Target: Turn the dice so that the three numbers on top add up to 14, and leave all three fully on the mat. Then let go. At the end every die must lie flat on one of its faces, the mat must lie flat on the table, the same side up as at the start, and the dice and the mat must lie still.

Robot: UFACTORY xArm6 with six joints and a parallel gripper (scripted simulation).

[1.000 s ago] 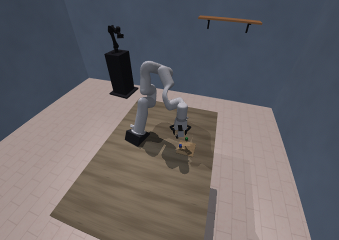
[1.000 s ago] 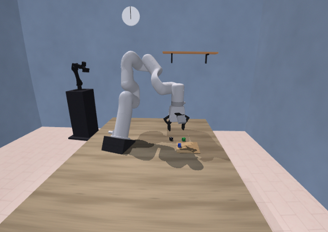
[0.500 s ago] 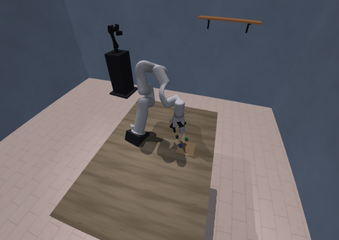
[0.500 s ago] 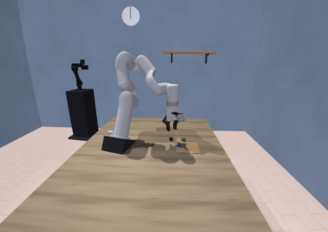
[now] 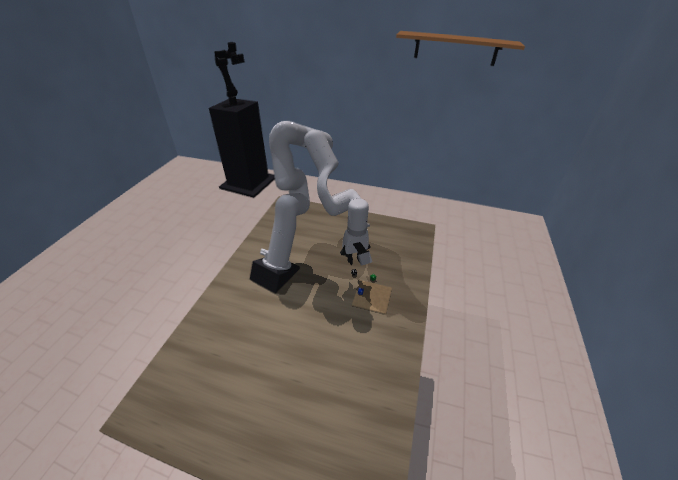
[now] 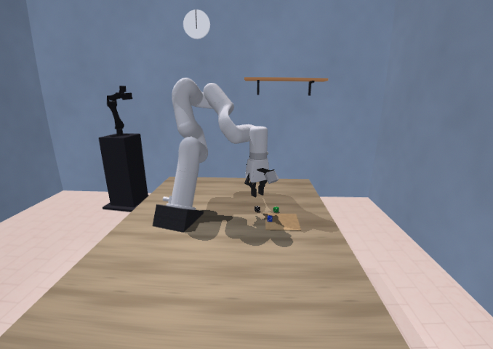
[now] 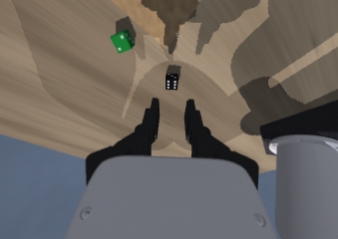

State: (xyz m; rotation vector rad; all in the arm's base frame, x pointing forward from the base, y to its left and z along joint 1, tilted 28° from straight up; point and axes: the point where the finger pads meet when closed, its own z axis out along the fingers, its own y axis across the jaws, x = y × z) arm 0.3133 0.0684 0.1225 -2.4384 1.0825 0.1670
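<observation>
My hand is 9 cm above the black die. Round my hand: tan mat (12 cm ahead, 10 cm below, 9 cm to the right); blue die (9 cm to the right, 8 cm below, 6 cm ahead); green die (9 cm below, 9 cm ahead, 1 cm to the left).
</observation>
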